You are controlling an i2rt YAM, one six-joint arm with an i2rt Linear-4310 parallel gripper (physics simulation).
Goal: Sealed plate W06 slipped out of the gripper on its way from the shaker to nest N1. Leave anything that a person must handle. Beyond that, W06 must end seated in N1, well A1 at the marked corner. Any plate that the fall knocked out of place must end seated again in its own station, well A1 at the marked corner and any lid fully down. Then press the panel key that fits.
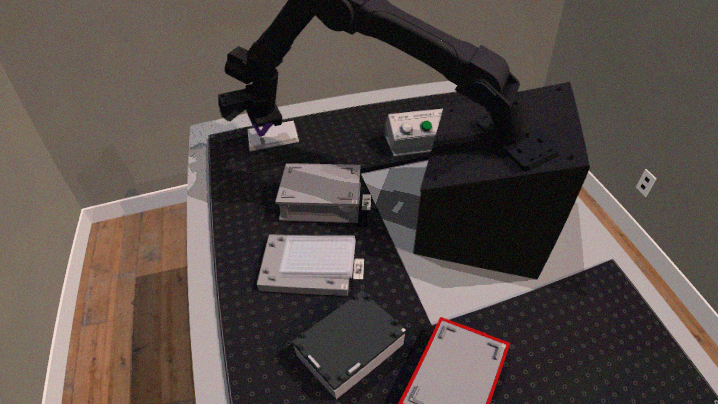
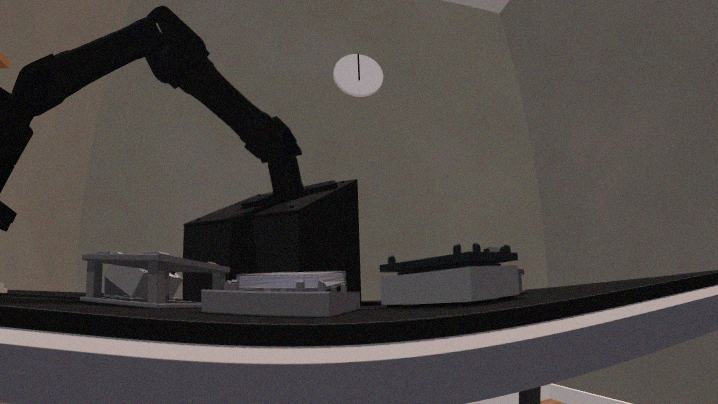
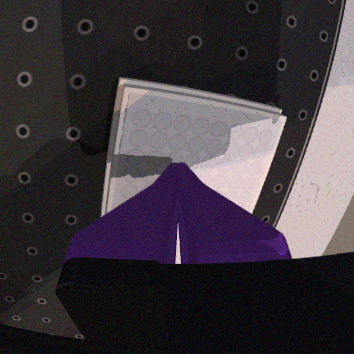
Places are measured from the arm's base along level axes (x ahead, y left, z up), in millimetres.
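Pixels of known places: gripper, fingertip midpoint: (image 1: 261, 135) (image 3: 177, 174); arm's base, origin of the base link: (image 1: 515, 137) (image 2: 289, 196).
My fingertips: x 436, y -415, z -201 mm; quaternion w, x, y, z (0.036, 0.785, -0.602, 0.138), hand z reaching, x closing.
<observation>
Ahead of a thing's pixels: the offset from my fingertips to its top centre. "pt": to the spot under its first point.
A pale plate with round wells under a clear top {pt dz -7, dx -65, dy +0 mm} (image 1: 286, 133) (image 3: 150, 112) lies flat on the mat at the back left; no W06 label is readable. My gripper (image 1: 262, 132) (image 3: 177, 174) is shut and empty, its purple fingertips over this plate; contact cannot be told. Nest N1 {dz +38, dx -109, dy +257 mm} (image 1: 321, 183) (image 2: 155, 259) is a raised stand with a bare top and corner brackets. Nest N2 {dz +10, dx -51, dy +424 mm} (image 1: 301, 287) (image 2: 266, 302) bears a clear-white plate {dz +27, dx -74, dy +430 mm} (image 1: 317, 255) (image 2: 291, 279), set toward the label side and back, with corner posts showing away from its left and front edges. Its marked well is unreadable.
The panel {dz +62, dx -418, dy +110 mm} (image 1: 411, 143) has a white key {dz +53, dx -342, dy +129 mm} (image 1: 406, 128) and a green key {dz +53, dx -392, dy +131 mm} (image 1: 426, 125). A dark-topped shaker {pt dz +33, dx -93, dy +612 mm} (image 1: 351, 336) (image 2: 446, 283) stands front of N2, beside a red-edged station {dz +24, dx -231, dy +710 mm} (image 1: 461, 364). The black arm pedestal (image 1: 482, 221) (image 2: 326, 241) stands right of N1.
</observation>
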